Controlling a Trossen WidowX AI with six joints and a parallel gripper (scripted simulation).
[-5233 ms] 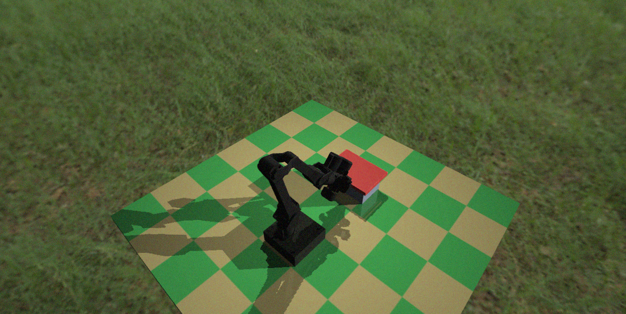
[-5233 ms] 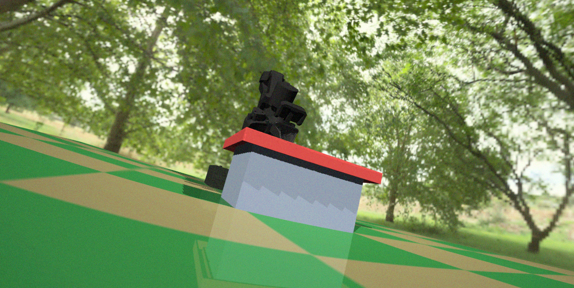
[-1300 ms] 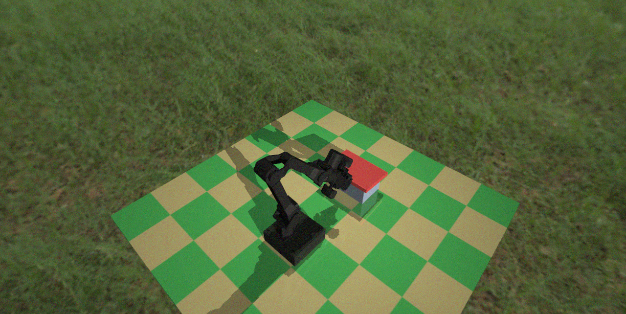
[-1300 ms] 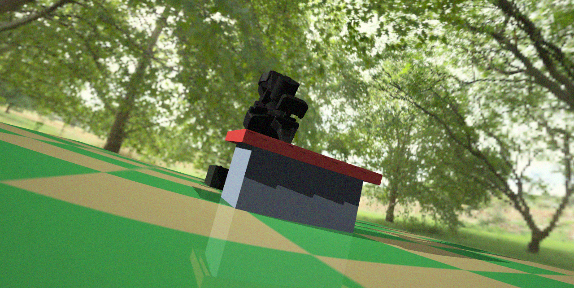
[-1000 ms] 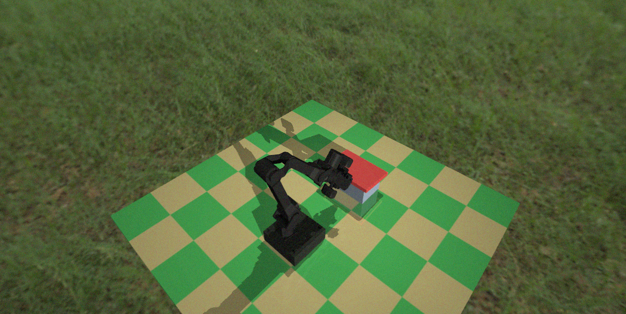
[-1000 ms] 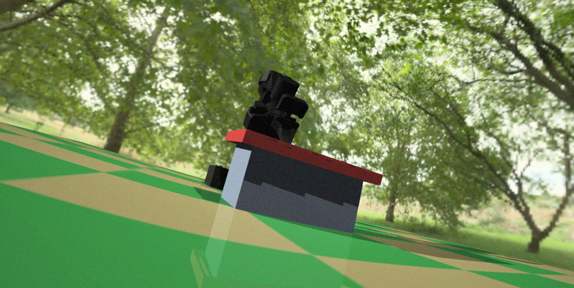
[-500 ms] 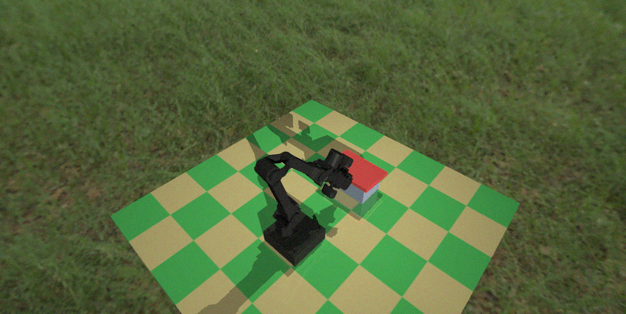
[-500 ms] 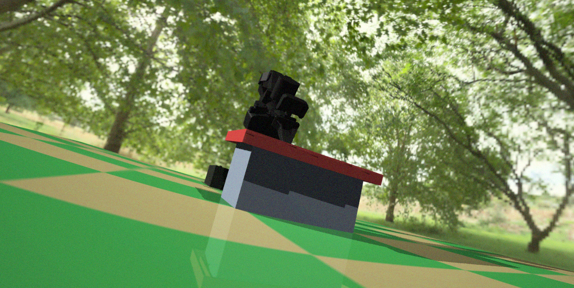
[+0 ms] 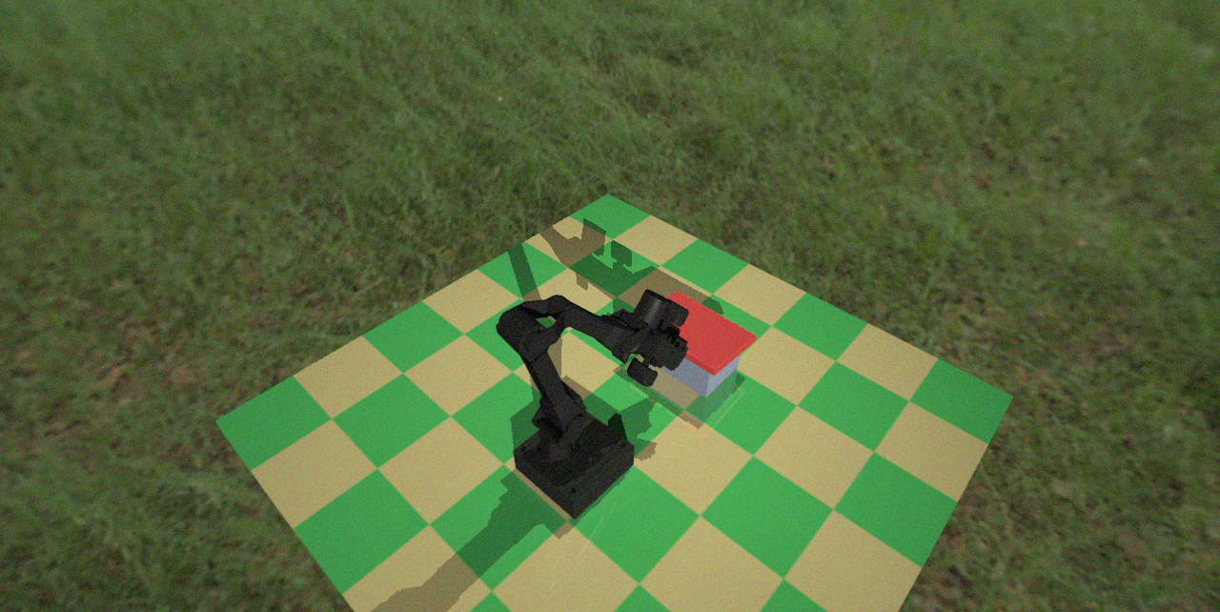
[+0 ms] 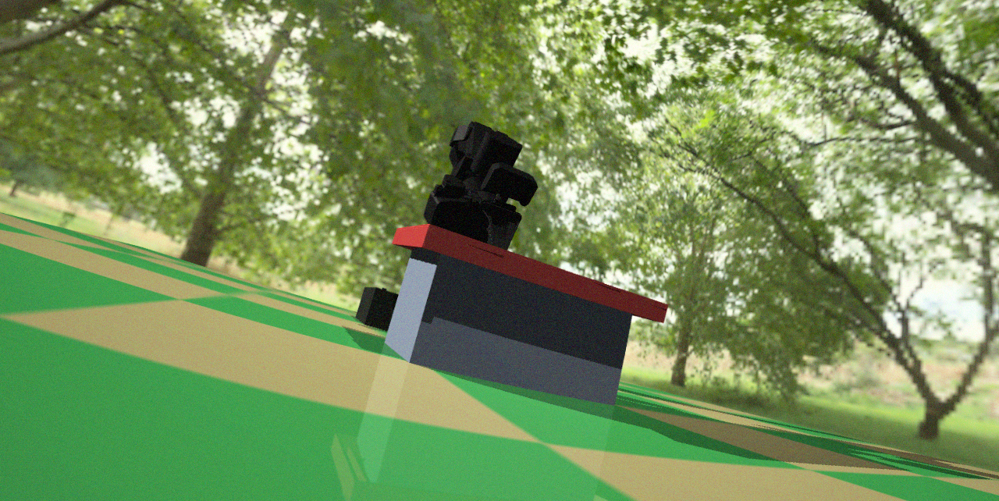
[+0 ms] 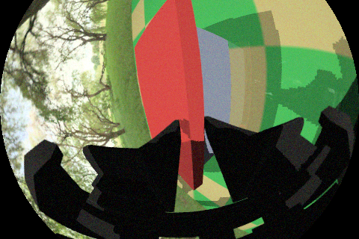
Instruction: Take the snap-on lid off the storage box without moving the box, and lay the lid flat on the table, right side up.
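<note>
The red lid is 80 mm ahead of my gripper tip and 10 mm to the left of it. Also, from my gripper tip: grey-blue storage box (70 mm ahead, 60 mm below, 10 mm to the left).
</note>
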